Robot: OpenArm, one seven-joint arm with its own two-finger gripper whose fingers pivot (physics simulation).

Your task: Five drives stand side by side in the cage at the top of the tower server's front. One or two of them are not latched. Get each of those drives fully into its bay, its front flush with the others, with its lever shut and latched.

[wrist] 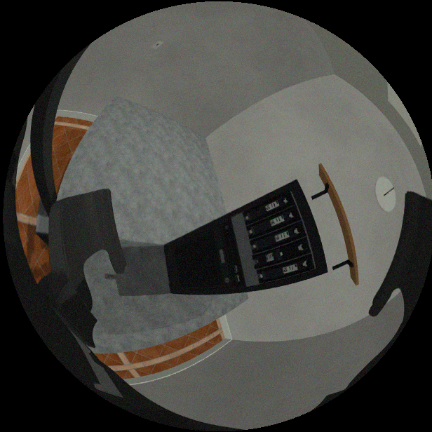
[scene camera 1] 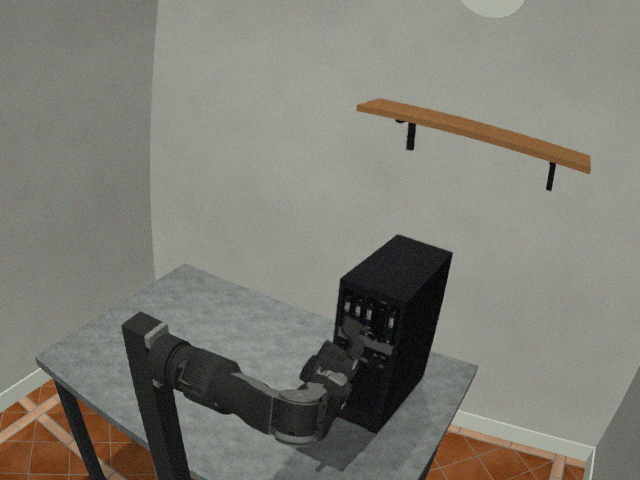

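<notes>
The black tower server (scene camera 1: 421, 310) (wrist: 192, 267) stands upright on the table. Five drives sit side by side in its top cage; in the wrist view they appear as stacked rows. The fourth drive from the left in the scene view (scene camera 1: 379, 313) (wrist: 270, 257) looks different: its pale label shows shorter and shifted in the wrist view, and it looks dark in the scene view. Whether its lever is ajar is too small to tell. The other drives, such as the rightmost drive (scene camera 1: 391, 319) (wrist: 290, 269), show pale labels in line. My gripper (scene camera 1: 362, 342) (wrist: 232, 254) is open and empty, in front of the server.
The server stands on the grey table (scene camera 1: 248, 320) (wrist: 150, 160). A grey strip (wrist: 243, 249) crosses the server front below the cage. A wooden shelf (scene camera 1: 475, 130) (wrist: 342, 220) is on the wall behind. The arm's post (scene camera 1: 149, 392) rises at the table's near side.
</notes>
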